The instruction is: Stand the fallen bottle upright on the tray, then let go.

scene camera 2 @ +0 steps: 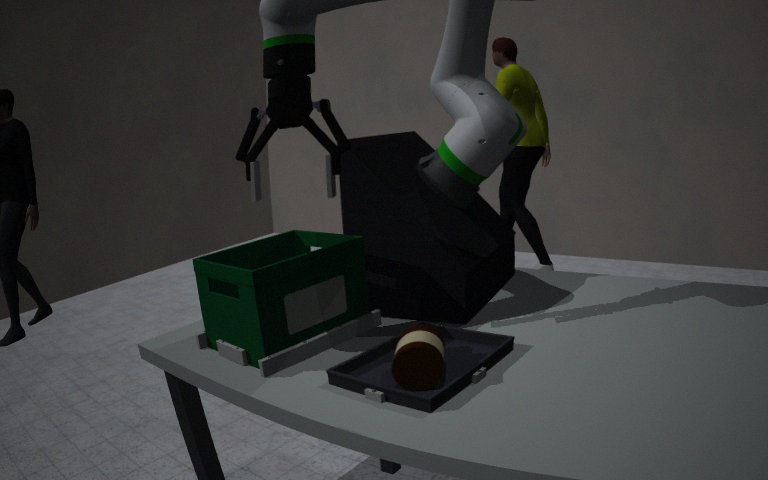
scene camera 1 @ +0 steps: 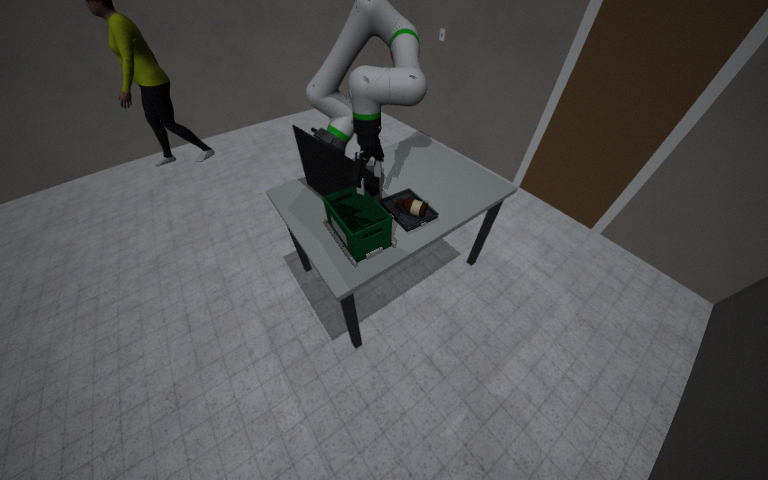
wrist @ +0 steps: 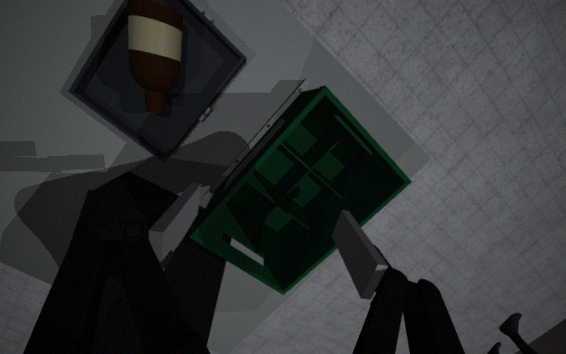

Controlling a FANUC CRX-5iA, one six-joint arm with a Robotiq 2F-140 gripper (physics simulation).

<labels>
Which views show my gripper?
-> Scene camera 2, scene camera 1 and the wrist view: all of them.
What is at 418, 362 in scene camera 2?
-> A brown bottle.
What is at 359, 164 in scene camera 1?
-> My gripper.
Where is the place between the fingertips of my gripper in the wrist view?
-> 271, 211
</labels>
